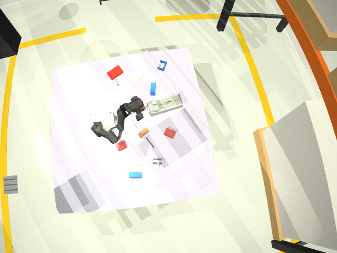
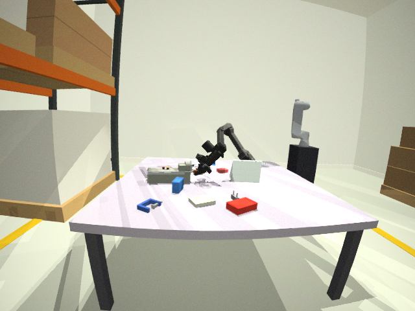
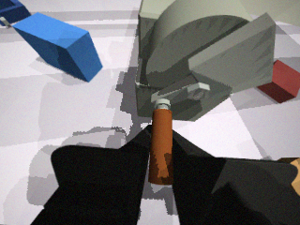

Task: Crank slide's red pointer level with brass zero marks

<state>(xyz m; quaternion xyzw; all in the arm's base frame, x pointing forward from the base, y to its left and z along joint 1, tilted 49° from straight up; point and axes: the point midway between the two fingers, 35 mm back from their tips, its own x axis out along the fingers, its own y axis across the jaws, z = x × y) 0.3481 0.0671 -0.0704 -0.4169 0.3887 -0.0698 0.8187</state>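
Right now my gripper tip is 4 cm below the crank and 1 cm to the left of it. From my gripper tip the other things lie so: red pointer: 19 cm ahead, 4 cm above, 2 cm to the left; orange-brown crank handle: 3 cm above, 2 cm behind; brown block: 18 cm to the right, 3 cm below, 3 cm behind.
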